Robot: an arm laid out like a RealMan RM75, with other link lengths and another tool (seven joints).
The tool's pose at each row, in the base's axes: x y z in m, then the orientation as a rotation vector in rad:
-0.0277, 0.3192, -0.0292, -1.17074, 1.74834, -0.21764
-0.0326, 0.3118, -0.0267, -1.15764, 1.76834, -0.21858
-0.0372, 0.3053, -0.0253, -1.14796, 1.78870, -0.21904
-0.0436, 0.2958, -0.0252, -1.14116, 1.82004, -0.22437
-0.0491, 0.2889, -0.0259, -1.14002, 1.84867, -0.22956
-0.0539, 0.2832, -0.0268, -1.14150, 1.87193, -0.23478
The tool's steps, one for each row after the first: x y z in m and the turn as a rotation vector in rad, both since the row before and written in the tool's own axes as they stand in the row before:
0.0045, -0.0024, -0.0077, 0.00124, 0.01409, 0.01472
0.0045, -0.0015, -0.0065, -0.00122, 0.01492, 0.01281
0.0079, -0.0013, -0.0082, -0.00401, 0.02668, 0.01258
0.0065, -0.0001, -0.0060, -0.00642, 0.02556, 0.00800
0.0057, 0.0003, -0.0049, -0.00602, 0.02169, 0.00449

